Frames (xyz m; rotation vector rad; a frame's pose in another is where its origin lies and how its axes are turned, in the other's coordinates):
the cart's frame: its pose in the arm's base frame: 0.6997 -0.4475 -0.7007 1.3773 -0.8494 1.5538
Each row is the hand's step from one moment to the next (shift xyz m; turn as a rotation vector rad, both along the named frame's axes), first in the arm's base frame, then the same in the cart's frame.
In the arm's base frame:
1: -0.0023 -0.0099 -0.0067 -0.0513 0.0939 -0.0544
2: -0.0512 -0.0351 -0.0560 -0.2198 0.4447 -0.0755
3: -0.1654 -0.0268 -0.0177 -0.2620 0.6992 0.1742
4: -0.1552 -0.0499 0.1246 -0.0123 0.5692 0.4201
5: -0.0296 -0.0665 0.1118 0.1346 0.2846 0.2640
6: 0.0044 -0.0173 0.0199 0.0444 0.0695 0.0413
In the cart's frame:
1: -0.0082 0.0056 0.0070 -0.0376 0.0075 -0.1137
2: -0.0604 0.0577 0.0029 0.0012 0.0243 -0.5012
3: -0.0200 0.1615 -0.0436 0.2898 -0.0226 -0.7095
4: 0.1164 0.1689 0.0034 0.5081 -0.1879 -0.4551
5: 0.0997 0.0593 0.0660 0.3057 -0.2204 -0.1637
6: 0.0167 0.0038 0.0205 0.0517 -0.0657 -0.0390

